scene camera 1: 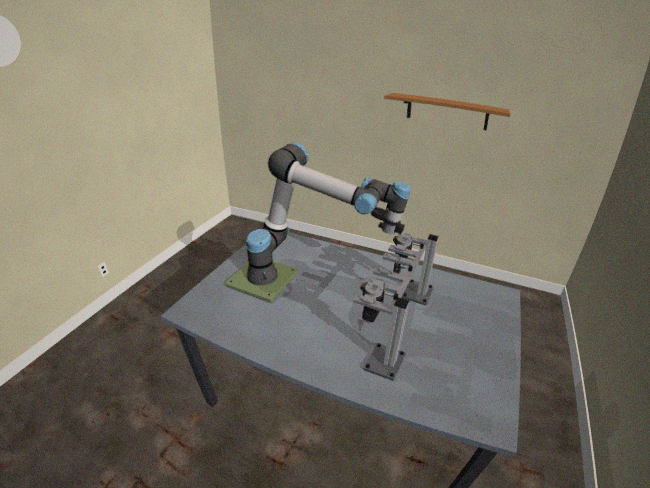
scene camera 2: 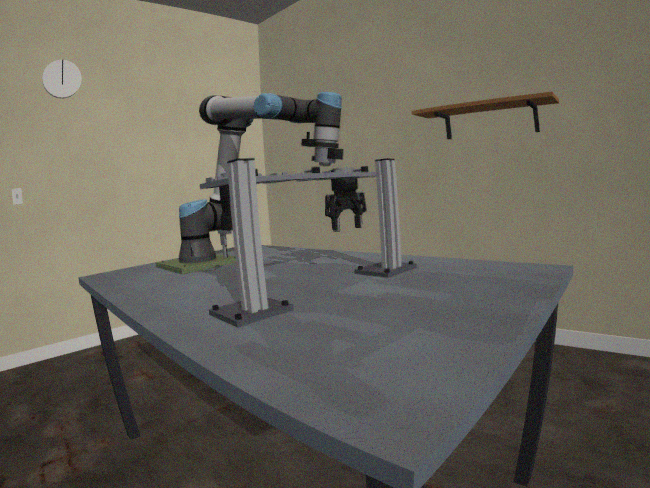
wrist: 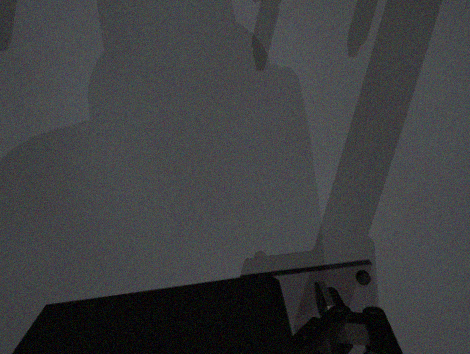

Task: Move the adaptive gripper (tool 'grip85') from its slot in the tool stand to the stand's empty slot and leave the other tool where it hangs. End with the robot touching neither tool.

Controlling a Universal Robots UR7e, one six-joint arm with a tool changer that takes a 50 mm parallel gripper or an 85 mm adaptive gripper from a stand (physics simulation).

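Frame: origin at the arm's base, x left, y ahead, z down, level; metres.
Seen in the pictures: arm's base at its link origin: (scene camera 1: pixel 262 276) (scene camera 2: pixel 197 259).
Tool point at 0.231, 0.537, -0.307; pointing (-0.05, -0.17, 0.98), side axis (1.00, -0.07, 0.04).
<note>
Offsets run from my tool point to a thing's top centre, as dx, dy, dz. "spot": to the spot under its first point. Level surfaces: height alone.
The adaptive gripper (scene camera 2: pixel 347 225) hangs from the tool stand's far slot, with its fingers apart and nothing between them. Its top coupling @(spot: +0.015, +0.068, +0.037) (scene camera 1: pixel 403 240) sits between the far prongs. The arm's bare tool changer (scene camera 1: pixel 389 227) (scene camera 2: pixel 323 156) is above and a little to the robot side of it, apart from it. The empty slot @(spot: -0.239, +0.107, +0.043) (scene camera 1: pixel 389 275) is the middle one. The other tool, the parallel gripper (scene camera 1: pixel 370 313) (scene camera 2: pixel 224 210), hangs in the near slot, partly hidden by a post in scene camera 2. In the wrist view, dark fingers show at the lower right.
The stand's near post @(spot: -0.416, +0.221, +0.145) (scene camera 1: pixel 396 336) (scene camera 2: pixel 249 236) and far post @(spot: +0.043, +0.193, +0.151) (scene camera 1: pixel 428 267) (scene camera 2: pixel 388 215) rise from foot plates on the table @(dz +0.325) (scene camera 1: pixel 315 362) (scene camera 2: pixel 367 409). A foot plate @(dz +0.313) (wrist: pixel 345 280) also shows in the wrist view. A wooden shelf (scene camera 1: pixel 446 102) (scene camera 2: pixel 485 106) is on the wall.
</note>
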